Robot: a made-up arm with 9 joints. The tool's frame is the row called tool.
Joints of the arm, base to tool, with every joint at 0 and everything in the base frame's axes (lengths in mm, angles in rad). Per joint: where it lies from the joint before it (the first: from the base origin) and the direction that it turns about. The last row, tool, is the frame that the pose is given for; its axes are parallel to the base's.
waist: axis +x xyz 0 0 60.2
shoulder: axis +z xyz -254 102.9 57.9
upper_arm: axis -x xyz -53.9 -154 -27.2
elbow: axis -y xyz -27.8 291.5 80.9
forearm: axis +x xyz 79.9 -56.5 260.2
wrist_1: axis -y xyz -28.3 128.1 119
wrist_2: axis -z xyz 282.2 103 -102.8
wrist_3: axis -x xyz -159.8 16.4 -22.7
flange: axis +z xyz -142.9 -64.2 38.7
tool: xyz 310 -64.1 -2.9
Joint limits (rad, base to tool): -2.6..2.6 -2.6..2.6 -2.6..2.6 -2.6..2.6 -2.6..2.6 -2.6..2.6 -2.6..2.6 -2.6..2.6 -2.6..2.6
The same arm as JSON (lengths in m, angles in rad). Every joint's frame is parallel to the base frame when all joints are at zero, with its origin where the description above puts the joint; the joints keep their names.
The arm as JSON. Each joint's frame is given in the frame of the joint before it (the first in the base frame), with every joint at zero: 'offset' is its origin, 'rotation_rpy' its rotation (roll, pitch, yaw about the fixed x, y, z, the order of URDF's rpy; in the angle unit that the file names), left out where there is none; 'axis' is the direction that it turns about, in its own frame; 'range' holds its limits. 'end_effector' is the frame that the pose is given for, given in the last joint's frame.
{"length_unit": "m", "angle_unit": "rad", "chain": [{"id": "waist", "offset": [0.0, 0.0, 0.0602], "axis": [1.0, 0.0, 0.0], "range": [-2.6, 2.6]}, {"id": "shoulder", "offset": [-0.254, 0.1029, 0.0579], "axis": [0.0, 0.0, 1.0], "range": [-2.6, 2.6]}, {"id": "upper_arm", "offset": [-0.0539, -0.154, -0.0272], "axis": [-1.0, 0.0, 0.0], "range": [-2.6, 2.6]}, {"id": "elbow", "offset": [-0.0278, 0.2915, 0.0809], "axis": [0.0, -1.0, 0.0], "range": [-2.6, 2.6]}, {"id": "forearm", "offset": [0.0799, -0.0565, 0.2602], "axis": [1.0, 0.0, 0.0], "range": [-2.6, 2.6]}, {"id": "wrist_1", "offset": [-0.0283, 0.1281, 0.119], "axis": [0.0, -1.0, 0.0], "range": [-2.6, 2.6]}, {"id": "wrist_2", "offset": [0.2822, 0.103, -0.1028], "axis": [0.0, 0.0, -1.0], "range": [-2.6, 2.6]}, {"id": "wrist_3", "offset": [-0.1598, 0.0164, -0.0227], "axis": [-1.0, 0.0, 0.0], "range": [-2.6, 2.6]}, {"id": "flange", "offset": [-0.1429, -0.0642, 0.0387], "axis": [0.0, 0.0, 1.0], "range": [-2.6, 2.6]}], "end_effector": {"offset": [0.31, -0.0641, -0.0029]}}
